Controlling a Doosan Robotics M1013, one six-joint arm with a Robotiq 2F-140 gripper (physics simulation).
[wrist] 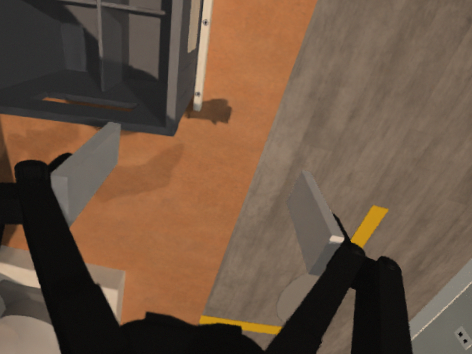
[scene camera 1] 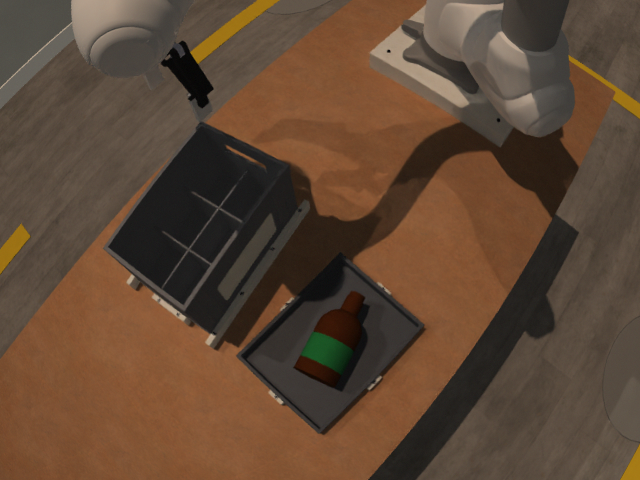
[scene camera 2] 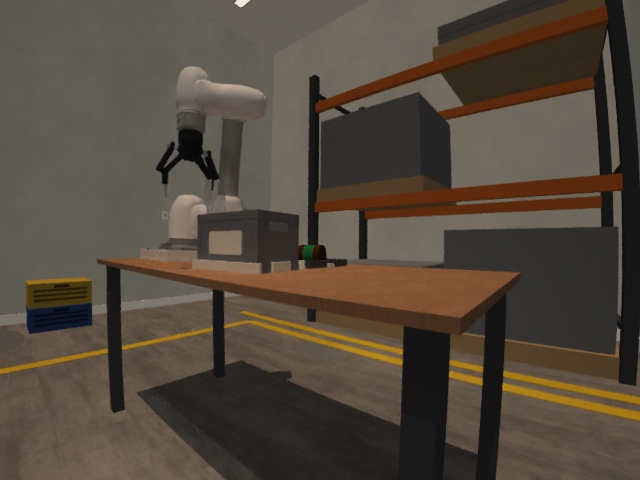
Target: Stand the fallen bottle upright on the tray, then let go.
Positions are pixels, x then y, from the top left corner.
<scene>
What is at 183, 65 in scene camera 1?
My gripper.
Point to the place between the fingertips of my gripper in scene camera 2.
At 188, 198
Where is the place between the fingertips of my gripper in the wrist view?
210, 166
</scene>
